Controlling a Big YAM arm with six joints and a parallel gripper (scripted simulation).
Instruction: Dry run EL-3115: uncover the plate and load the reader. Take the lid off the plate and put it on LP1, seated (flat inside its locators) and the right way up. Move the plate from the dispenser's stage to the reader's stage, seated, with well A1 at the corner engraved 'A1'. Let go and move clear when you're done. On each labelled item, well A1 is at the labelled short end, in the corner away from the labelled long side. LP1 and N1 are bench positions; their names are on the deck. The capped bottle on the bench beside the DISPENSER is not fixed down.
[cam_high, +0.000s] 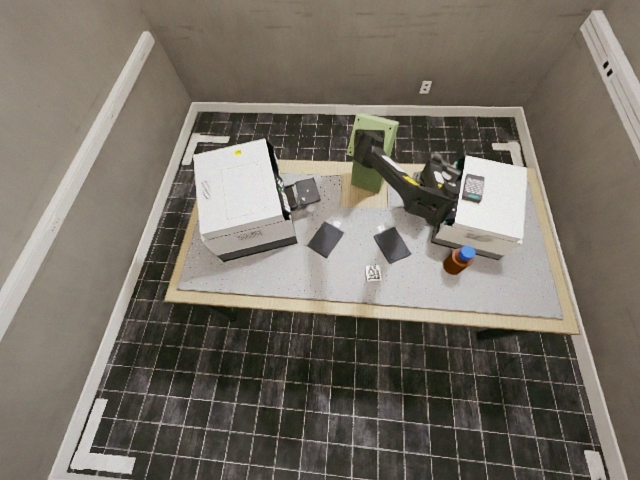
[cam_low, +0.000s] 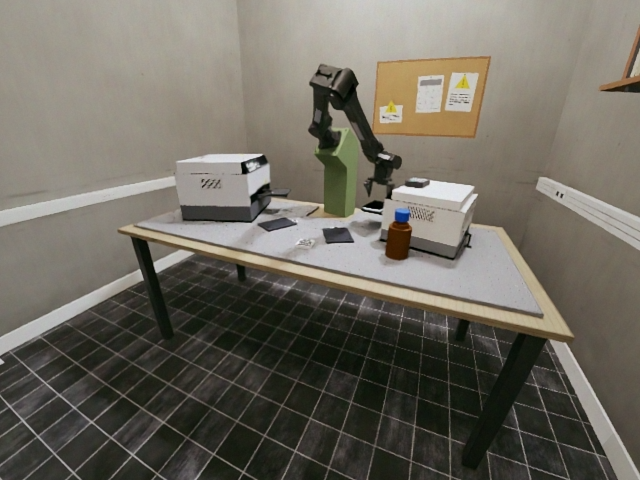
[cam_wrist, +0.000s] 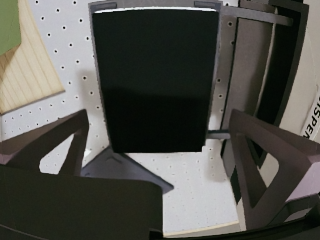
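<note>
Now: the dark flat lid 40 mm below my hand. Round my hand: brown capped bottle: 320 mm ahead, 140 mm to the left, 30 mm below; white well plate: 50 mm below.
</note>
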